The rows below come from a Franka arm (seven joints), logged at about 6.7 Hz.
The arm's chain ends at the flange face. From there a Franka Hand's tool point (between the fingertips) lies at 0.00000 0.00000 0.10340 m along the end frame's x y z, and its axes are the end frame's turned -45 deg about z.
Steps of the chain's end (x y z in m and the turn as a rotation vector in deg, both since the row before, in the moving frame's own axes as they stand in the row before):
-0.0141, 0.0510, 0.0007, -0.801, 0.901, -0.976
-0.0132, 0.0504, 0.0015, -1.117, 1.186, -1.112
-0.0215, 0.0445, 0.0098, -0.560, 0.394, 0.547
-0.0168, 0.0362, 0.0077, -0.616, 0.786, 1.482
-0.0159, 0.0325, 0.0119, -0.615, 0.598, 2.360
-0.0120, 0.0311, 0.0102, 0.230, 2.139, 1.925
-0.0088, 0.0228, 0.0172, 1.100, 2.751, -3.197
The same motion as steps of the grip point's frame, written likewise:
-0.0459, 0.0283, 0.0007, -1.203, 0.071, -0.976
-0.0449, 0.0292, 0.0015, -1.628, 0.049, -1.112
-0.0469, 0.0175, 0.0098, -0.675, -0.117, 0.547
-0.0373, 0.0155, 0.0077, -0.991, 0.120, 1.482
-0.0343, 0.0133, 0.0119, -0.858, -0.012, 2.360
-0.0275, 0.0160, 0.0101, -1.350, 1.675, 1.925
-0.0174, 0.0119, 0.0171, -1.167, 2.723, -3.197

